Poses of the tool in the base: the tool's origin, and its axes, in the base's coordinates. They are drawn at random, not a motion.
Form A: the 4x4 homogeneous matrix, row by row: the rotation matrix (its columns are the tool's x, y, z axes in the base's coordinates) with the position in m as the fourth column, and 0 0 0 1 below. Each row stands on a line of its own.
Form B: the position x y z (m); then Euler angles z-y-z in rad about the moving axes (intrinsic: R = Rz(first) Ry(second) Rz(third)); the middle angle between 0 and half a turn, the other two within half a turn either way. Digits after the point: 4 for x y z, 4 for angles.
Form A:
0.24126, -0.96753, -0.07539, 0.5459
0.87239, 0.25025, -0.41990, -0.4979
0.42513, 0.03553, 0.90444, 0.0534
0, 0, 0, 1
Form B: 0.5459, -0.4979, 0.0534, -1.7484, 0.4407, 3.0582
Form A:
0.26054, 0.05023, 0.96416, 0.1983
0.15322, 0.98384, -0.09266, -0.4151
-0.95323, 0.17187, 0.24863, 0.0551
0, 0, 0, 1
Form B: 0.1983, -0.4151, 0.0551, -0.0958, 1.3195, 0.1784
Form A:
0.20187, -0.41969, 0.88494, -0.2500
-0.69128, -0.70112, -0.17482, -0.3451
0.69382, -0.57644, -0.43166, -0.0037
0, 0, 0, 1
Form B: -0.2500, -0.3451, -0.0037, -0.1950, 2.0171, -2.4483
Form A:
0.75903, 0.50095, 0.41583, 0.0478
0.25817, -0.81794, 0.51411, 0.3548
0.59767, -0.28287, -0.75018, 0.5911
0, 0, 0, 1
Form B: 0.0478, 0.3548, 0.5911, 0.8907, 2.4191, -2.6995
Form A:
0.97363, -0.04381, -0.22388, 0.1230
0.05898, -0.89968, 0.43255, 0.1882
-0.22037, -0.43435, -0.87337, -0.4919
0, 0, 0, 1
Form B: 0.1230, 0.1882, -0.4919, 2.0484, 2.6329, -1.1013
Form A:
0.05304, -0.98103, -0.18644, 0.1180
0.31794, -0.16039, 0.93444, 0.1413
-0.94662, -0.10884, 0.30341, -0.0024
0, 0, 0, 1
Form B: 0.1180, 0.1413, -0.0024, 1.7677, 1.2625, -0.1145
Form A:
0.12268, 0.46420, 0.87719, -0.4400
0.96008, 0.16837, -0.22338, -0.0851
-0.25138, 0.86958, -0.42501, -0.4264
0, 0, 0, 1
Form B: -0.4400, -0.0851, -0.4264, -0.2493, 2.0098, 1.2894
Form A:
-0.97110, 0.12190, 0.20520, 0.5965
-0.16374, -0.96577, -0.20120, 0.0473
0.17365, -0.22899, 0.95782, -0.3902
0, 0, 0, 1
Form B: 0.5965, 0.0473, -0.3902, -0.7756, 0.2915, -2.2196
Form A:
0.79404, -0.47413, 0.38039, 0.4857
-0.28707, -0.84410, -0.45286, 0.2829
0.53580, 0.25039, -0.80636, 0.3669
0, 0, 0, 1
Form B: 0.4857, 0.2829, 0.3669, -0.8722, 2.5088, 2.7044
